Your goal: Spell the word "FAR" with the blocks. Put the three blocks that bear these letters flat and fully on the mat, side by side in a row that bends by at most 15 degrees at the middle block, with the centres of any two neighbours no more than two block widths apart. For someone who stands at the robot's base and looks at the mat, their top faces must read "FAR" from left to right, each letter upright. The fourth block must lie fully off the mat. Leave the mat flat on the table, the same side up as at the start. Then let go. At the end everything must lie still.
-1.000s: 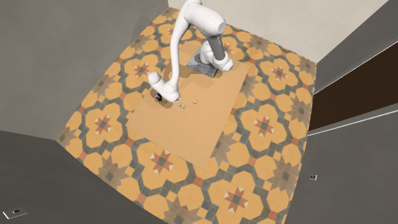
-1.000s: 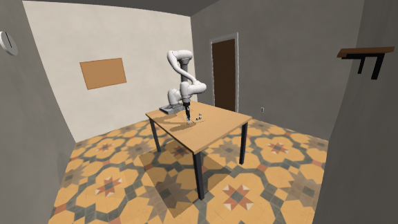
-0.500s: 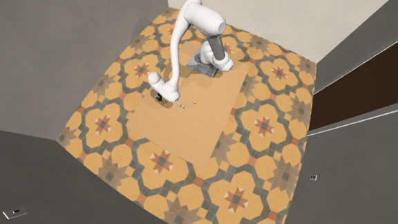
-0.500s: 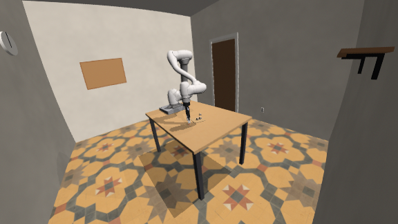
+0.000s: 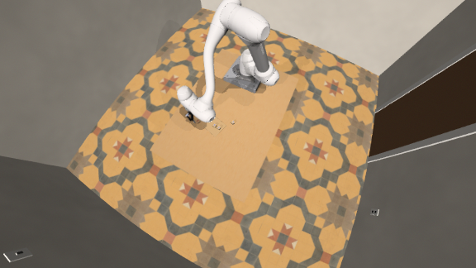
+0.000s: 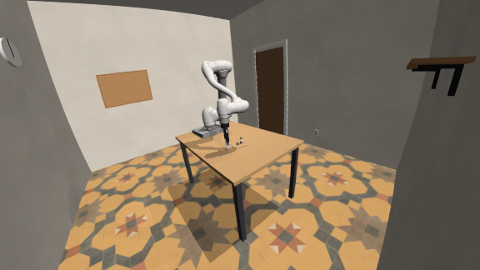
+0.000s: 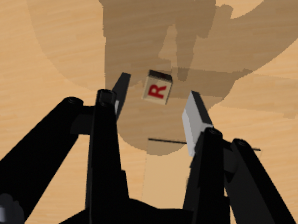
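Now: hand 6 cm above the R block. Round my hand: tan mat 15 cm to the left, 7 cm below.
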